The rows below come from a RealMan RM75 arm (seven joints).
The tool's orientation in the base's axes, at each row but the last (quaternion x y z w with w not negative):
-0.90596, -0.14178, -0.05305, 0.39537
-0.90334, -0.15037, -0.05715, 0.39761
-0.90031, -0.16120, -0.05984, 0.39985
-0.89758, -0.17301, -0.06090, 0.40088
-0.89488, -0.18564, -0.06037, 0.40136
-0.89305, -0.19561, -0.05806, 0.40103
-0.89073, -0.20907, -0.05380, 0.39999
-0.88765, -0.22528, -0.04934, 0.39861
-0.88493, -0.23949, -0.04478, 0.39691
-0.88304, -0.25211, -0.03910, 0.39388
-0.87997, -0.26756, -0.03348, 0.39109
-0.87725, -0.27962, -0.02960, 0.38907
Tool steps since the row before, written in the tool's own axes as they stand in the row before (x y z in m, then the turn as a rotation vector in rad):
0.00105, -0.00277, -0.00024, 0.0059, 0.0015, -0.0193
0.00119, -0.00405, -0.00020, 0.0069, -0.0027, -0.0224
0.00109, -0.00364, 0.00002, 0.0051, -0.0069, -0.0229
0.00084, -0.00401, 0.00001, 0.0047, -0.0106, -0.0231
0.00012, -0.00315, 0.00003, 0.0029, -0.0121, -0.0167
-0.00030, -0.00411, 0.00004, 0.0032, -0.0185, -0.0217
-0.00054, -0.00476, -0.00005, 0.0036, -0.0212, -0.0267
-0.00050, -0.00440, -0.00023, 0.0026, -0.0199, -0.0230
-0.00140, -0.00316, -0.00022, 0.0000, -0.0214, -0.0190
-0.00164, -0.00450, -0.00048, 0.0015, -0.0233, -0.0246
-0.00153, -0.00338, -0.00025, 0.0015, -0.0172, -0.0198
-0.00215, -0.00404, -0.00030, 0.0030, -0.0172, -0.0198
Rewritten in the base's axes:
0.00018, 0.00184, 0.00232, 0.0064, -0.0138, 0.0133
-0.00015, 0.00271, 0.00324, 0.0061, -0.0132, 0.0186
-0.00021, 0.00257, 0.00279, 0.0030, -0.0114, 0.0215
-0.00066, 0.00271, 0.00300, 0.0013, -0.0093, 0.0241
-0.00109, 0.00197, 0.00220, -0.0012, -0.0042, 0.0204
-0.00190, 0.00241, 0.00275, -0.0032, -0.0039, 0.0282
-0.00246, 0.00261, 0.00318, -0.0036, -0.0059, 0.0336
-0.00236, 0.00221, 0.00304, -0.0043, -0.0043, 0.0299
-0.00266, 0.00110, 0.00192, -0.0077, -0.0016, 0.0275
-0.00351, 0.00151, 0.00293, -0.0066, -0.0039, 0.0330
-0.00295, 0.00101, 0.00203, -0.0043, -0.0038, 0.0256
-0.00384, 0.00097, 0.00232, -0.0030, -0.0031, 0.0260

